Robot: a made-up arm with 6 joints. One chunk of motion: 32 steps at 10 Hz.
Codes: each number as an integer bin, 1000 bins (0 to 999) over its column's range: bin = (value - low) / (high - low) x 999, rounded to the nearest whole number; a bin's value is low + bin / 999 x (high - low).
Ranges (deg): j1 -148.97..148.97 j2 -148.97..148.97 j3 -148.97..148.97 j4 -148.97..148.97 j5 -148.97..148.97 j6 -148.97..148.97
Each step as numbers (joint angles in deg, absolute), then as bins.
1 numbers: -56.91 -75.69 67.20 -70.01 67.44 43.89
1 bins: 309 246 725 265 726 647
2 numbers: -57.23 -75.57 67.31 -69.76 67.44 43.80
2 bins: 308 246 725 266 726 646
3 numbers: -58.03 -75.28 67.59 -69.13 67.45 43.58
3 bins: 305 247 726 268 726 646
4 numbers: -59.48 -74.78 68.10 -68.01 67.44 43.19
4 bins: 300 249 728 271 726 644
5 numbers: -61.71 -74.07 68.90 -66.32 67.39 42.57
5 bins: 293 251 731 277 725 642
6 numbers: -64.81 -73.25 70.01 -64.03 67.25 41.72
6 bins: 282 254 734 285 725 639
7 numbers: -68.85 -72.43 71.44 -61.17 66.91 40.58
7 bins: 269 257 739 294 724 636
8 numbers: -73.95 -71.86 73.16 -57.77 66.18 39.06
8 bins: 252 259 745 306 721 630
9 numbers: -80.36 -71.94 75.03 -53.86 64.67 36.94
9 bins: 230 258 751 319 716 623
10 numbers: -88.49 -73.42 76.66 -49.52 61.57 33.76
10 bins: 203 253 757 333 706 613
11 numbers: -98.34 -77.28 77.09 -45.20 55.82 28.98
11 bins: 170 240 758 348 687 597
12 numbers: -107.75 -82.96 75.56 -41.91 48.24 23.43
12 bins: 138 221 753 359 661 578
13 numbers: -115.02 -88.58 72.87 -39.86 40.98 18.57
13 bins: 114 202 744 366 637 562
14 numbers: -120.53 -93.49 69.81 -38.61 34.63 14.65
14 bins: 95 186 734 370 616 549
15 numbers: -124.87 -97.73 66.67 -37.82 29.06 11.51
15 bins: 81 172 723 373 597 538
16 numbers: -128.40 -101.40 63.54 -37.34 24.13 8.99
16 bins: 69 160 713 374 580 530
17 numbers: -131.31 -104.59 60.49 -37.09 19.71 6.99
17 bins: 59 149 702 375 566 523
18 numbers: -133.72 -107.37 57.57 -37.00 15.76 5.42
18 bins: 51 139 693 375 552 518
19 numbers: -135.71 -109.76 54.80 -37.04 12.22 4.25
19 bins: 44 131 683 375 540 514
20 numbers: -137.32 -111.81 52.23 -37.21 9.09 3.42
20 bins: 39 125 675 375 530 511
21 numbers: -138.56 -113.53 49.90 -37.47 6.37 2.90
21 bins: 35 119 667 374 521 509
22 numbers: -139.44 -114.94 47.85 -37.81 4.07 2.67
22 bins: 32 114 660 373 513 508
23 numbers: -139.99 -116.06 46.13 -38.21 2.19 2.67
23 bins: 30 110 654 371 507 508
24 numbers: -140.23 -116.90 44.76 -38.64 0.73 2.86
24 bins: 29 108 650 370 502 509
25 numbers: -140.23 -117.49 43.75 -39.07 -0.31 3.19
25 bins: 29 106 646 368 498 510
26 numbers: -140.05 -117.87 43.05 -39.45 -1.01 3.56
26 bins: 30 104 644 367 496 511
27 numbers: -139.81 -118.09 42.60 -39.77 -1.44 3.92
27 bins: 31 104 642 366 495 513
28 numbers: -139.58 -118.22 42.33 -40.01 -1.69 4.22
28 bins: 31 103 641 365 494 514
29 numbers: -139.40 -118.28 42.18 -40.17 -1.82 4.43
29 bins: 32 103 641 365 493 514
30 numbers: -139.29 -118.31 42.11 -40.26 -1.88 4.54
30 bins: 32 103 641 365 493 515
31 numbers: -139.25 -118.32 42.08 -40.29 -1.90 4.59
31 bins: 33 103 641 364 493 515
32 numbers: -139.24 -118.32 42.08 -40.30 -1.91 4.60
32 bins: 33 103 641 364 493 515
